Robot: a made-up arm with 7 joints.
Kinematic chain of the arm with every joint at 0, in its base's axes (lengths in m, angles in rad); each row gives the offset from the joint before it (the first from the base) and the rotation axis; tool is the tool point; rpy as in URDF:
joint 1: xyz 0 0 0.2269 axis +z
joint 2: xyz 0 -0.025 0.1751 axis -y
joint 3: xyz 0 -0.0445 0.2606 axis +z
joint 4: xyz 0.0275 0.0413 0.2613 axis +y
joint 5: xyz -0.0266 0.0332 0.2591 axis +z
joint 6: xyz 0 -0.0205 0.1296 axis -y
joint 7: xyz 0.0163 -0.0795 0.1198 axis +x
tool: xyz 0 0 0 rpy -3.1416 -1.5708 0
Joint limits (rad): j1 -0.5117..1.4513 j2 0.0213..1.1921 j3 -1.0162..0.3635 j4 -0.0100..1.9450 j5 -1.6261..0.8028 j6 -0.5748..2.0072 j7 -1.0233..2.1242
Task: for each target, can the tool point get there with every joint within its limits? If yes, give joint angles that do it. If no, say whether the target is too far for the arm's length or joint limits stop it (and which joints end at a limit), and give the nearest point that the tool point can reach.
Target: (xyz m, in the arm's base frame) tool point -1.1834 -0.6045 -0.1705
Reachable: no: too far | nearest point -0.8288 -0.4234 0.5730 | short by 0.843 m
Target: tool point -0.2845 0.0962 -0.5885
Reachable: no: joint limits stop it (at a limit: joint 2, joint 3, joint 4, joint 6) | nearest point -0.8321 0.2813 0.5560 | short by 1.282 m
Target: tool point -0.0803 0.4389 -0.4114
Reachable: no: joint limits stop it (at a limit: joint 2, joint 3, joint 4, joint 5, joint 6) | nearest point -0.0735 0.4016 0.6633 | short by 1.075 m
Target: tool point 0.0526 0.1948 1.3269
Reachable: yes | joints 1.2266 0.2376 0.2277 1.0435 -0.8743 -0.0838 0.9535
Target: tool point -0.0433 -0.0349 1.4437
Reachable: yes | joints 0.2439 0.1546 -0.4087 0.3748 -1.2318 0.5413 -0.4010
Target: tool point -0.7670 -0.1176 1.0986
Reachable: yes | joints 0.0460 0.8546 -0.8468 0.1901 -0.6002 0.3381 1.1515
